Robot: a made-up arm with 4 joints.
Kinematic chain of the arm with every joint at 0, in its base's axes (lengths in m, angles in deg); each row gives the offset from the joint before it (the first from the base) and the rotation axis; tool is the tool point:
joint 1: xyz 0 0 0.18 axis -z
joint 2: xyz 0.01 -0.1 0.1 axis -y
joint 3: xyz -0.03 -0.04 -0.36 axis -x
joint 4: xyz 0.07 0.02 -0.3 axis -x
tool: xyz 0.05 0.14 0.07
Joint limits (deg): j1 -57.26..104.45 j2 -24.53..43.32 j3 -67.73..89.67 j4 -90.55..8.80
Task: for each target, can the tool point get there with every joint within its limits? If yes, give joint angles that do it. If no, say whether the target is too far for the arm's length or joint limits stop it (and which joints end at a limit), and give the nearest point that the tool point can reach.
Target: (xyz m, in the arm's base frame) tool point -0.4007 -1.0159 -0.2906
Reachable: no: too far | nearest point -0.2136 -0.5415 -0.1097 | short by 0.541 m
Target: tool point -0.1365 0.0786 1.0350
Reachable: no: joint limits stop it (at a limit: joint 1, joint 2, joint 3) | nearest point 0.0279 0.3154 0.1245 | short by 0.955 m
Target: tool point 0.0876 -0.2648 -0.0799
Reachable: yes | joints 77.87 25.02 -34.88 -35.16
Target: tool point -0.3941 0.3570 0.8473
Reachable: no: joint limits stop it (at a limit: joint 1, joint 2, joint 3, joint 4) | nearest point 0.0193 0.3213 0.1241 | short by 0.834 m
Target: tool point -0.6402 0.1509 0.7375
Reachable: no: joint limits stop it (at a limit: joint 1, joint 2, joint 3, joint 4) | nearest point -0.3633 -0.2037 0.1165 | short by 0.767 m
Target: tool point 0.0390 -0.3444 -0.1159
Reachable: yes | joints 78.71 30.28 -6.16 -35.24
